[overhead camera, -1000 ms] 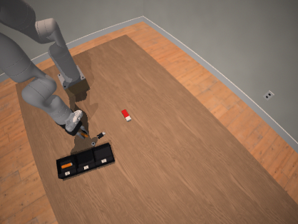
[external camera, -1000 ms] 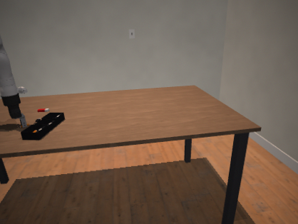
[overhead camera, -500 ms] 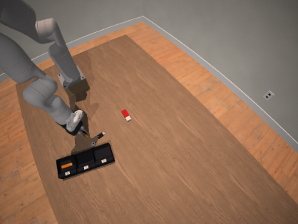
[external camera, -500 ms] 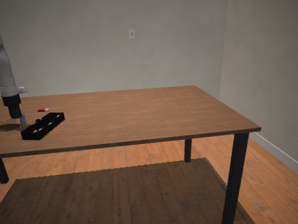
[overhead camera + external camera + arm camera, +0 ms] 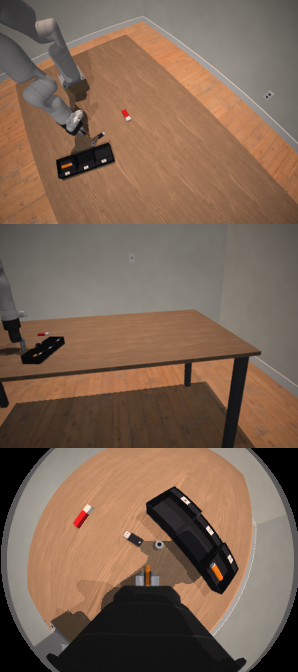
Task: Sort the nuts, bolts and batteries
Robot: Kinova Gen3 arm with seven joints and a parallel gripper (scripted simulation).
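Right now my hand is 60 mm short of the grey nut, 30 mm to the right of it and 20 mm above it. Also, from my hand: red block 230 mm to the left, 10 mm below; black piece 80 mm to the left, 40 mm ahead, 20 mm below; black bin row 130 mm ahead, 30 mm to the right.
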